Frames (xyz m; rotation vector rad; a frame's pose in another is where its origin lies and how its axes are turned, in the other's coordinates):
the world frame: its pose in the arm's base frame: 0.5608 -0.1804 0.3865 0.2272 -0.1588 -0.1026
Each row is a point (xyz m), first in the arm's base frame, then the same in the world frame.
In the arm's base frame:
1: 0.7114 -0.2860 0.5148
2: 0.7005 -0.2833 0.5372
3: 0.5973 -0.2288 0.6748
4: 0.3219 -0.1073 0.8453
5: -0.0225 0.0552 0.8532
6: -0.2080 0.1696 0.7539
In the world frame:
1: 0.1791 -0.0600 0.1209
2: 0.1713 -0.0531 0.1437
3: 0.0834 0.0230 0.2816
4: -0.1769 0.1574 0.4657
5: -0.5334 0.2881 0.4961
6: -0.7436 0.3605 0.4071

